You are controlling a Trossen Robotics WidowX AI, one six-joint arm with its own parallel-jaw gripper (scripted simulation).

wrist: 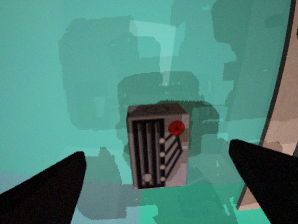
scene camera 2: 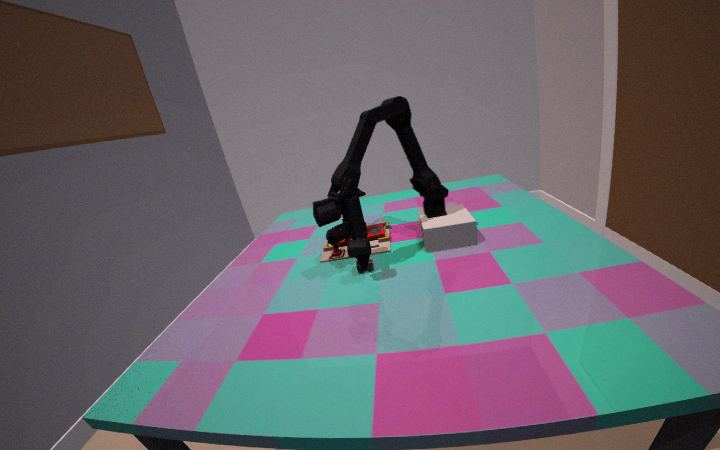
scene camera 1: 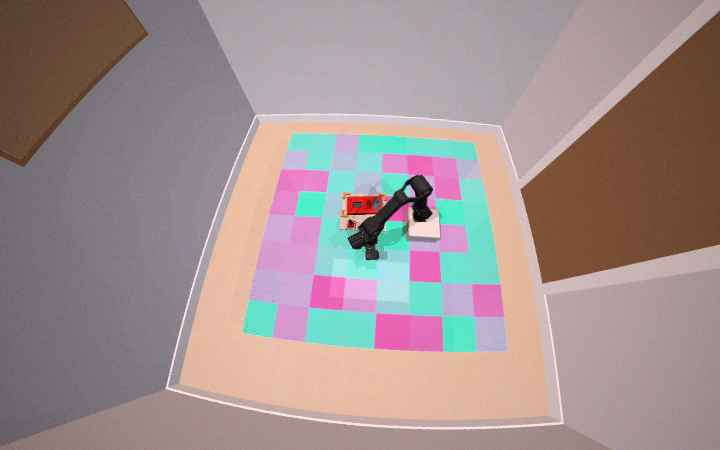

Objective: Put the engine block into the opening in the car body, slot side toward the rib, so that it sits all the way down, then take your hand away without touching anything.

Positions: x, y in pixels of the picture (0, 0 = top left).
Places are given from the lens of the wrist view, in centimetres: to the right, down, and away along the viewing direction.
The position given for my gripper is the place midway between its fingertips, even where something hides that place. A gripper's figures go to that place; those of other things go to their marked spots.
my gripper (wrist: 159, 153): 1, 2, 10
engine block (wrist: 158, 134): 0, 1, 9
